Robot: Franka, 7 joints.
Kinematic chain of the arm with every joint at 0, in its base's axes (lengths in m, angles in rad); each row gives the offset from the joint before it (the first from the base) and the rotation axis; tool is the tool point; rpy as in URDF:
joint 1: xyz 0 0 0.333 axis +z
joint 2: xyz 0 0 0 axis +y
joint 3: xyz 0 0 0.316 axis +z
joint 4: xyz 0.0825 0 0 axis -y
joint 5: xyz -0.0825 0 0.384 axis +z
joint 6: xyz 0 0 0 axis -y
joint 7: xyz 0.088 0 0 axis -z
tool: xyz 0 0 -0.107 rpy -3.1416 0 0
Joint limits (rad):
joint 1: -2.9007..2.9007
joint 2: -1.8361..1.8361
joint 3: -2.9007..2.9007
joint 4: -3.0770..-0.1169
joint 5: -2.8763..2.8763
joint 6: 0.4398..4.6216
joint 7: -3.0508..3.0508
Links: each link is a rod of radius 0.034 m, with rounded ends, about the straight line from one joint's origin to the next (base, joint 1, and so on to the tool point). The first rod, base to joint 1, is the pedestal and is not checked.
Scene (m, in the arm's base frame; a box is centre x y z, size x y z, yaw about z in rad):
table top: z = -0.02
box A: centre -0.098 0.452 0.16 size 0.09 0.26 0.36 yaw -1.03
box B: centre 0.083 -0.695 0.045 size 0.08 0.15 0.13 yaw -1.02
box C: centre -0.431 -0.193 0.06 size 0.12 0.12 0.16 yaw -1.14
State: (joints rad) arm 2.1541 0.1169 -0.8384 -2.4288 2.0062 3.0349 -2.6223
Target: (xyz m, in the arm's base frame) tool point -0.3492 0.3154 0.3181
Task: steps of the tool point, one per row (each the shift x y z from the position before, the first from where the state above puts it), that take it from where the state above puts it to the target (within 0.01 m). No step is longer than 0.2 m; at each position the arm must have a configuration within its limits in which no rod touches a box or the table.
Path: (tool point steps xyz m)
1: -0.1498 -0.0386 -0.0237
2: -0.1046 -0.0825 -0.0142
3: -0.0463 -0.0962 -0.0117
4: -0.0708 0.0516 0.0325
5: -0.0777 0.0408 0.0314
6: -0.0825 0.0290 0.0286

